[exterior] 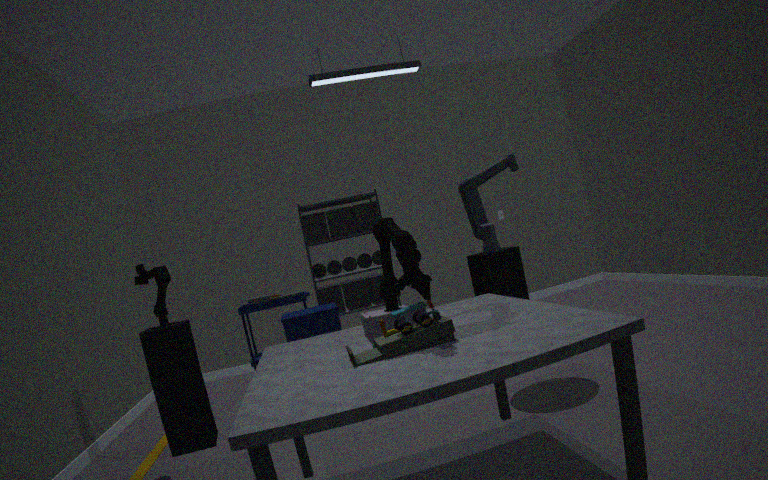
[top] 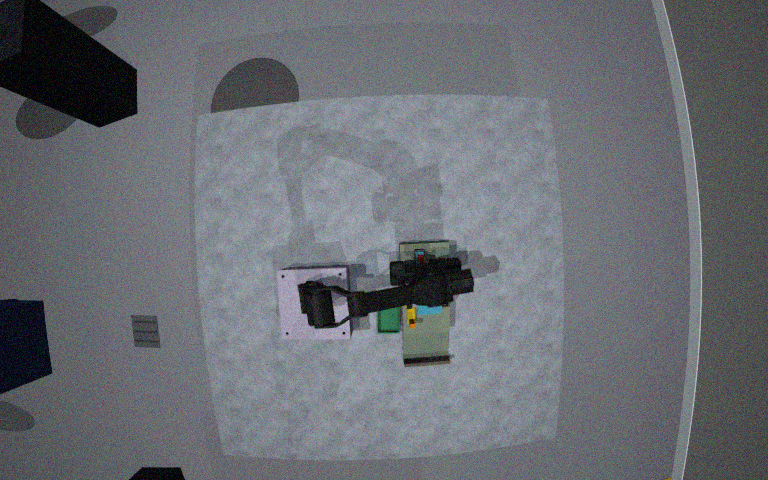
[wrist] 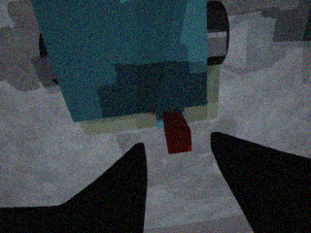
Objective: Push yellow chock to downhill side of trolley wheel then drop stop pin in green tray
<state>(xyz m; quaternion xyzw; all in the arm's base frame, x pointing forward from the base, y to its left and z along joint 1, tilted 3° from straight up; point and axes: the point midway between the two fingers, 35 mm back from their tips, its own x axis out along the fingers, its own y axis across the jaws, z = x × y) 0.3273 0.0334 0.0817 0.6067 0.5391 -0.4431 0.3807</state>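
Right now the red-headed stop pin is 10 mm to the left of my gripper tip and 40 mm below it. Round my gripper tip: trolley: 10 mm ahead, 80 mm to the right, 60 mm below; then yellow chock: 50 mm behind, 160 mm to the right, 80 mm below; then green tray: 120 mm behind, 160 mm to the right, 170 mm below.
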